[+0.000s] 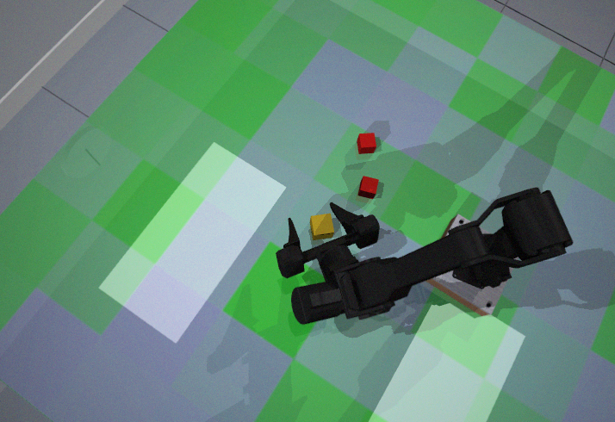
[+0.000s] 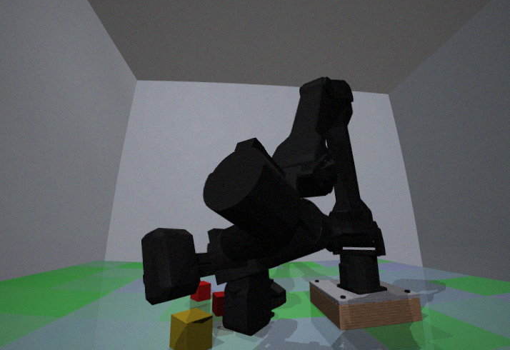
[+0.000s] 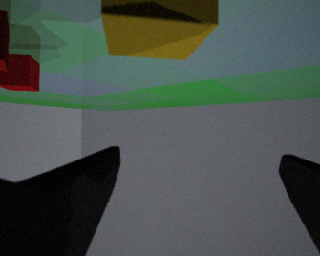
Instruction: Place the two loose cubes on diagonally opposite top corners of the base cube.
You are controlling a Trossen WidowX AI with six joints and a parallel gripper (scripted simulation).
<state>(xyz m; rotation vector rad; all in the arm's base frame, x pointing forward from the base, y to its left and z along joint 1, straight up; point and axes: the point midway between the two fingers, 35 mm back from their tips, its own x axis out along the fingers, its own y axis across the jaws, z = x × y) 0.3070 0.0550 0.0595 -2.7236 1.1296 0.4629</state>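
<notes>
Now: the yellow base cube 7 cm below my gripper tip and 3 cm behind it.
</notes>
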